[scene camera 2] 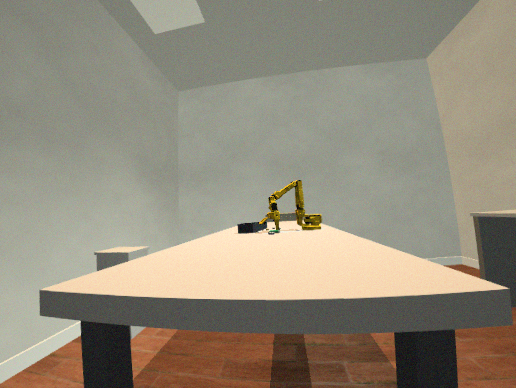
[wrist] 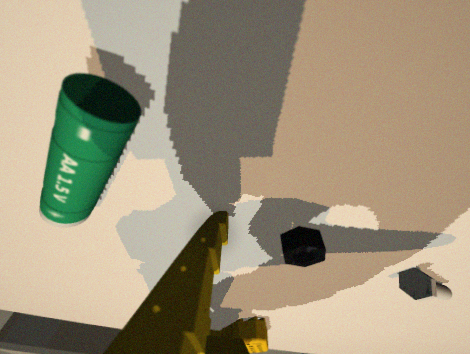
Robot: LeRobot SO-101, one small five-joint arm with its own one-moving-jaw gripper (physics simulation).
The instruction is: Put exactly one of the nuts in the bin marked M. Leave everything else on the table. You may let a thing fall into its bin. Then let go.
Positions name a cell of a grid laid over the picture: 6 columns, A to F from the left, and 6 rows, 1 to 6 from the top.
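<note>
There is a bolt (wrist: F5) in my sight, and with it I see a green AA battery (wrist: B3).
</note>
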